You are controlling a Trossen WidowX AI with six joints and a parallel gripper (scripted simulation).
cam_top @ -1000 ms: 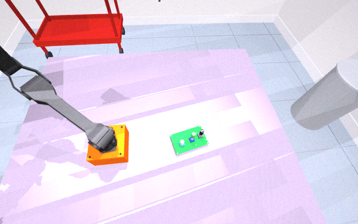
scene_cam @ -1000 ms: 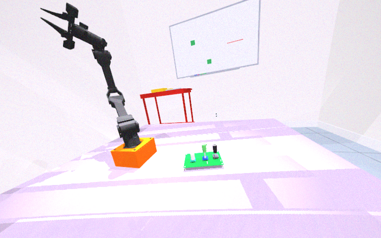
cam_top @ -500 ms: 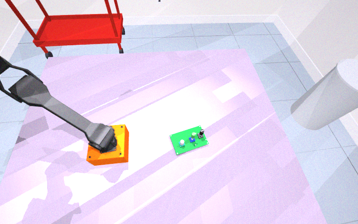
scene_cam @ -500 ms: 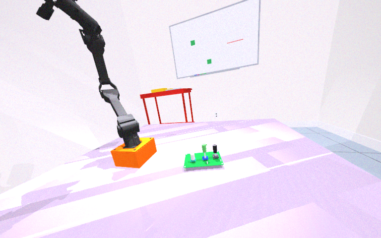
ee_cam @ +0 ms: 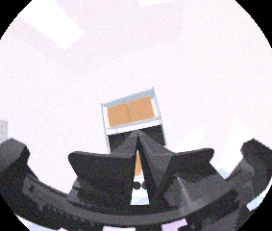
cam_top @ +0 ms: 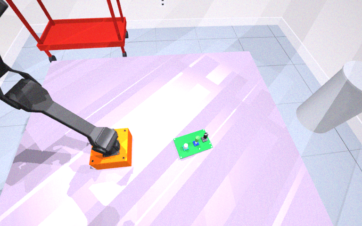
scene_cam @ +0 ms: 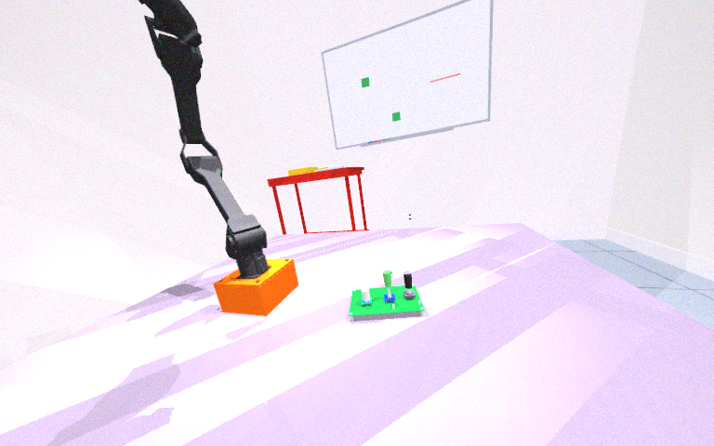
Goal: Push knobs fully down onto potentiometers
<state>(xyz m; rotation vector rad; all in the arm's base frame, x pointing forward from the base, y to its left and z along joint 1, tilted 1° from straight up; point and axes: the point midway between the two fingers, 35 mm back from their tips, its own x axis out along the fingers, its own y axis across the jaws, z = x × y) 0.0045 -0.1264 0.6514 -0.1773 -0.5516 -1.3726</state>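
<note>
The light green knob lies 680 mm below my gripper tip, 360 mm ahead of it and 140 mm to the left of it. Also, from my gripper tip: black knob: 690 mm below, 400 mm ahead, 150 mm to the left.
</note>
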